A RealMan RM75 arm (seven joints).
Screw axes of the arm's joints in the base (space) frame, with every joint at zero. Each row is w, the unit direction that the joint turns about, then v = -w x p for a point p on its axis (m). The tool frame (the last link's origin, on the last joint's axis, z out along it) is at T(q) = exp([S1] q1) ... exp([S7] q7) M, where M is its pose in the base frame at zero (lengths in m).
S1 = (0, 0, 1, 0, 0, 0)
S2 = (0, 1, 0, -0.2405, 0, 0)
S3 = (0, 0, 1, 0, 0, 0)
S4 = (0, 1, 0, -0.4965, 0, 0)
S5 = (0, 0, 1, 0, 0, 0)
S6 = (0, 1, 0, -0.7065, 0, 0)
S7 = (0, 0, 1, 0, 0, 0)
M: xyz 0 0 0.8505 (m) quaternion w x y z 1 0 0 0
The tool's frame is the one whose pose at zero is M.
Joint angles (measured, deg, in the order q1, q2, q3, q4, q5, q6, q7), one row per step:
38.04, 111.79, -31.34, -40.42, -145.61, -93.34, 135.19
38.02, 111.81, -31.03, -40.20, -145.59, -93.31, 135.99
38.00, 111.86, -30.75, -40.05, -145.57, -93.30, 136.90
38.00, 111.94, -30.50, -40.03, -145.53, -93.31, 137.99
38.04, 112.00, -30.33, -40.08, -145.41, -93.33, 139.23
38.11, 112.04, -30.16, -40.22, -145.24, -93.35, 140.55
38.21, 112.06, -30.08, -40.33, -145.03, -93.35, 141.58
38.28, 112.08, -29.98, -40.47, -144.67, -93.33, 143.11
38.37, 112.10, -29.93, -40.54, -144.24, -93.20, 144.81
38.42, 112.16, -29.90, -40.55, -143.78, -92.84, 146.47
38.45, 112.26, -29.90, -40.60, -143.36, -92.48, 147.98
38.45, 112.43, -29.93, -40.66, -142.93, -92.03, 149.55
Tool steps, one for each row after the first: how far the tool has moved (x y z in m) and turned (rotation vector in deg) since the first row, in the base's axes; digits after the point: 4 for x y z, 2 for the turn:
0.0004, -0.0004, -0.0004, 0.12, 0.47, -1.02
0.0005, -0.0007, -0.0009, 0.22, 0.94, -2.11
0.0003, -0.0007, -0.0013, 0.37, 1.41, -3.27
-0.0003, -0.0004, -0.0013, 0.55, 1.88, -4.46
-0.0013, 0.0005, -0.0008, 0.82, 2.35, -5.63
-0.0024, 0.0015, -0.0004, 1.05, 2.74, -6.47
-0.0037, 0.0026, 0.0002, 1.40, 3.34, -7.78
-0.0051, 0.0040, 0.0005, 1.79, 4.01, -9.25
-0.0061, 0.0055, 0.0004, 2.30, 4.66, -10.76
-0.0070, 0.0068, 0.0001, 2.77, 5.25, -12.11
-0.0078, 0.0081, -0.0006, 3.26, 5.86, -13.55

